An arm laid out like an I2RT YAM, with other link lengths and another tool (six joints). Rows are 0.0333 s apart.
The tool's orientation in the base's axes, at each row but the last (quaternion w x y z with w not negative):
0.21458 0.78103 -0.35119 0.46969
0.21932 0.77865 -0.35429 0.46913
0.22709 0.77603 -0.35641 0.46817
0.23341 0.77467 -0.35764 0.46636
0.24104 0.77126 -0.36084 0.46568
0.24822 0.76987 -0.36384 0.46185
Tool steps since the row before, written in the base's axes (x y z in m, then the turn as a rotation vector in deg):
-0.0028 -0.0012 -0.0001 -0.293 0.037 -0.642
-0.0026 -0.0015 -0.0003 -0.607 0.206 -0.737
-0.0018 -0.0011 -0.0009 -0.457 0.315 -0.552
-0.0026 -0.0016 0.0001 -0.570 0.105 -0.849
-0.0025 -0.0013 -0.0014 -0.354 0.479 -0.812
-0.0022 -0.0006 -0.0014 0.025 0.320 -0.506
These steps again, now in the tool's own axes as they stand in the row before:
-0.0005 0.0029 -0.0008 -0.672 0.192 0.104
-0.0005 0.0029 -0.0003 -0.912 0.319 -0.146
-0.0010 0.0021 0.0002 -0.738 0.137 -0.221
-0.0002 0.0030 -0.0004 -0.967 0.349 -0.003
-0.0016 0.0027 0.0002 -0.992 -0.051 -0.166
-0.0017 0.0020 -0.0001 -0.549 -0.239 0.011

